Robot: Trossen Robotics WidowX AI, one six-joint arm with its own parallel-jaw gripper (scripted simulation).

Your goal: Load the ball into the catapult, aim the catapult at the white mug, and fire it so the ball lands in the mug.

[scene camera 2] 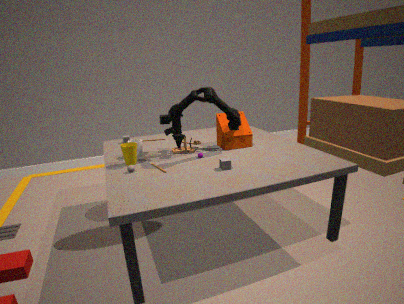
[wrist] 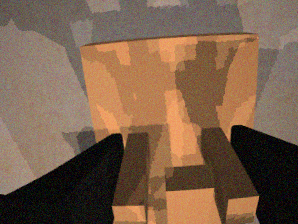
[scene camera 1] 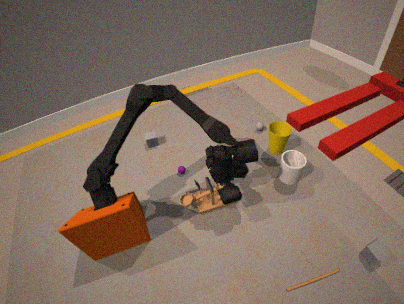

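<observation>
The gripper appears in the pictures, and the wrist view shows the gripper too. A catapult and a white mug are also in the pictures.
</observation>
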